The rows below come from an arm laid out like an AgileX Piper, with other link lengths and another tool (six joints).
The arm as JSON. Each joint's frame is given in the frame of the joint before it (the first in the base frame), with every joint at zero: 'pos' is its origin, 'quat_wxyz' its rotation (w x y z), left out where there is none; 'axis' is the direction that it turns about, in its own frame. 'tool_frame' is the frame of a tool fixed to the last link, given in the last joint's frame.
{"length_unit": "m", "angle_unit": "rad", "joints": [
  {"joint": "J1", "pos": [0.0, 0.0, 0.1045], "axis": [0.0, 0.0, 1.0]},
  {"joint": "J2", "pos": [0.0, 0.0, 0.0], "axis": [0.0, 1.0, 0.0]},
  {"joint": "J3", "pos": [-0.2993, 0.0, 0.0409], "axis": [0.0, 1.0, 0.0]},
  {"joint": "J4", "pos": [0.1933, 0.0, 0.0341], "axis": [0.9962, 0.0, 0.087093]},
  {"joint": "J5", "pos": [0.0, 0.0, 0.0], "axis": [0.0, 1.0, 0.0]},
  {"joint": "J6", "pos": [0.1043, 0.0, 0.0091], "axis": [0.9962, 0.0, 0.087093]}
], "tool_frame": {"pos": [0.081, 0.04, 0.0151], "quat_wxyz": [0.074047, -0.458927, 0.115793, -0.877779]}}
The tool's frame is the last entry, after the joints.
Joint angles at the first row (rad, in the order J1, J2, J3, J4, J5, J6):
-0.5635 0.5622 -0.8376 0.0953 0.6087 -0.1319
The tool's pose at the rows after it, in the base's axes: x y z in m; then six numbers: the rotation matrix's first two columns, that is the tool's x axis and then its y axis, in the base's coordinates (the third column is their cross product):
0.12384 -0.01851 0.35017 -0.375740 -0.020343 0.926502 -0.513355 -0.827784 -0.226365
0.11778 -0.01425 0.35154 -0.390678 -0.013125 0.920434 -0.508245 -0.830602 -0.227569
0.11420 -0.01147 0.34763 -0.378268 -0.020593 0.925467 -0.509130 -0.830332 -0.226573
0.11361 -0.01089 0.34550 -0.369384 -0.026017 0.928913 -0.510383 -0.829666 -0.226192
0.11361 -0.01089 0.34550 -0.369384 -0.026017 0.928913 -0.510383 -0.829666 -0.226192
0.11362 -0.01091 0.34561 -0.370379 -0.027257 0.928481 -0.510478 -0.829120 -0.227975
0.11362 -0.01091 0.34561 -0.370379 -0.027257 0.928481 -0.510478 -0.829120 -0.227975
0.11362 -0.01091 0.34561 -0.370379 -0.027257 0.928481 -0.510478 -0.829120 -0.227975
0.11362 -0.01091 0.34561 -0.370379 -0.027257 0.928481 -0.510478 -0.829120 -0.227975
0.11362 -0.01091 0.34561 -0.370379 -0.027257 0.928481 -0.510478 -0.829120 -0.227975
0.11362 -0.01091 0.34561 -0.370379 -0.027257 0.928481 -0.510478 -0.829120 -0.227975
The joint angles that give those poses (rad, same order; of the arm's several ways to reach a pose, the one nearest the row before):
-0.5634 0.5176 -0.8376 0.0952 0.6105 -0.1319
-0.5635 0.4892 -0.8375 0.0974 0.6208 -0.1320
-0.5635 0.4748 -0.8375 0.0975 0.6503 -0.1321
-0.5635 0.4733 -0.8376 0.0973 0.6628 -0.1319
-0.5635 0.4733 -0.8376 0.0973 0.6628 -0.1319
-0.5635 0.4733 -0.8376 0.0974 0.6627 -0.1301
-0.5635 0.4733 -0.8376 0.0974 0.6627 -0.1301
-0.5635 0.4733 -0.8376 0.0974 0.6627 -0.1301
-0.5635 0.4733 -0.8376 0.0974 0.6627 -0.1301
-0.5635 0.4733 -0.8376 0.0974 0.6627 -0.1301
-0.5635 0.4733 -0.8376 0.0974 0.6627 -0.1301

